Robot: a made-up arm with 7 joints. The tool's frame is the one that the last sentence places.
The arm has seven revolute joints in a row. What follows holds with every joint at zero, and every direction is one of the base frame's. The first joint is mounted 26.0 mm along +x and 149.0 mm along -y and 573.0 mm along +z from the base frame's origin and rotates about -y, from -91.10 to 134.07 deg. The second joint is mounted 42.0 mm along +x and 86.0 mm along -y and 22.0 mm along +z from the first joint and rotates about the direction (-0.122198, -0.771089, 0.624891), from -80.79 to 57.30 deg. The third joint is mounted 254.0 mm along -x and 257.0 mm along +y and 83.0 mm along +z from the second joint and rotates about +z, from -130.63 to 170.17 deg. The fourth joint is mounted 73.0 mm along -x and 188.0 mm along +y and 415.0 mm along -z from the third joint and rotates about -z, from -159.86 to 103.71 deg. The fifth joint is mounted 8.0 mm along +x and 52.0 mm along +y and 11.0 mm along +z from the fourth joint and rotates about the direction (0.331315, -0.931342, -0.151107), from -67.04 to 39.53 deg. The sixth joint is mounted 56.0 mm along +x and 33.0 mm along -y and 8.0 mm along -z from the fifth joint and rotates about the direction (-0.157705, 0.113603, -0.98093), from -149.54 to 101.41 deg. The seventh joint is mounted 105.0 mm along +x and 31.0 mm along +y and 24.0 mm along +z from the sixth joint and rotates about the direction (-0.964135, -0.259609, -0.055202), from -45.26 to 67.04 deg. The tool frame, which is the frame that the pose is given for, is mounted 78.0 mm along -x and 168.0 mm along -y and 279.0 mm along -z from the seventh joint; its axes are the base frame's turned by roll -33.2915, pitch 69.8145 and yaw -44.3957 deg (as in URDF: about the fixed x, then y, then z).
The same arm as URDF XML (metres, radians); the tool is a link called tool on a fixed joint. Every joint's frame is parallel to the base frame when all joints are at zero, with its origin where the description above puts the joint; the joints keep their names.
<robot name="arm">
<link name="base"/>
<link name="link1"/>
<link name="link2"/>
<link name="link3"/>
<link name="link4"/>
<link name="link5"/>
<link name="link6"/>
<link name="link7"/>
<link name="tool"/>
<joint name="joint 1" type="revolute"><parent link="base"/><child link="link1"/><origin xyz="0.026 -0.149 0.573"/><axis xyz="0 -1 0"/><limit lower="-1.59" upper="2.34"/></joint>
<joint name="joint 2" type="revolute"><parent link="link1"/><child link="link2"/><origin xyz="0.042 -0.086 0.022"/><axis xyz="-0.122198 -0.771089 0.624891"/><limit lower="-1.4101" upper="1.0001"/></joint>
<joint name="joint 3" type="revolute"><parent link="link2"/><child link="link3"/><origin xyz="-0.254 0.257 0.083"/><axis xyz="0 0 1"/><limit lower="-2.2799" upper="2.97"/></joint>
<joint name="joint 4" type="revolute"><parent link="link3"/><child link="link4"/><origin xyz="-0.073 0.188 -0.415"/><axis xyz="0 0 -1"/><limit lower="-2.7901" upper="1.8101"/></joint>
<joint name="joint 5" type="revolute"><parent link="link4"/><child link="link5"/><origin xyz="0.008 0.052 0.011"/><axis xyz="0.331315 -0.931342 -0.151107"/><limit lower="-1.1701" upper="0.6899"/></joint>
<joint name="joint 6" type="revolute"><parent link="link5"/><child link="link6"/><origin xyz="0.056 -0.033 -0.008"/><axis xyz="-0.157705 0.113603 -0.98093"/><limit lower="-2.61" upper="1.7699"/></joint>
<joint name="joint 7" type="revolute"><parent link="link6"/><child link="link7"/><origin xyz="0.105 0.031 0.024"/><axis xyz="-0.964135 -0.259609 -0.055202"/><limit lower="-0.7899" upper="1.1701"/></joint>
<joint name="tool_fixed" type="fixed"><parent link="link7"/><child link="tool"/><origin xyz="-0.078 -0.168 -0.279" rpy="-0.581 1.2185 -0.7749"/></joint>
</robot>

